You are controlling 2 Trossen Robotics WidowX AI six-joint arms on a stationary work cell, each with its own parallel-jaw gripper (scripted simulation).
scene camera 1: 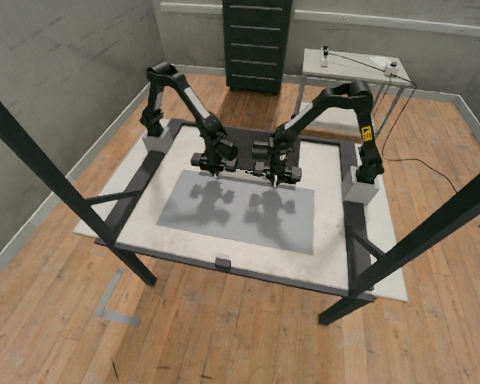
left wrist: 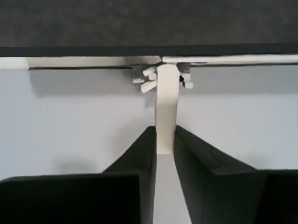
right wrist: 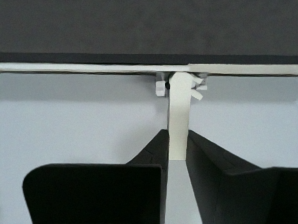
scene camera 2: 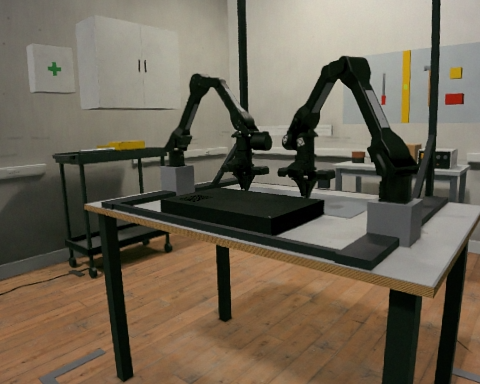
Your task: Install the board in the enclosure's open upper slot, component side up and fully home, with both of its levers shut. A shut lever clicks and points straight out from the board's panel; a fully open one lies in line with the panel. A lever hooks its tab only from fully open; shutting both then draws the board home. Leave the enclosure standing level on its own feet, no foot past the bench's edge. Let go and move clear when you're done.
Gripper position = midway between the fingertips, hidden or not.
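Note:
Both grippers are visible: the left gripper (scene camera 2: 305, 199), which the left wrist view shows too (left wrist: 163, 132), and the right gripper (scene camera 2: 244, 192), which can also be seen in scene camera 1 (scene camera 1: 274, 185) and in the right wrist view (right wrist: 175, 136). The robot's scene also has a black enclosure (scene camera 2: 266, 213), visible as well in scene camera 1 (scene camera 1: 243, 139), in the left wrist view (left wrist: 35, 35) and in the right wrist view (right wrist: 149, 39). A white lever (right wrist: 180, 92) can be seen, and so can a white lever (left wrist: 167, 81).

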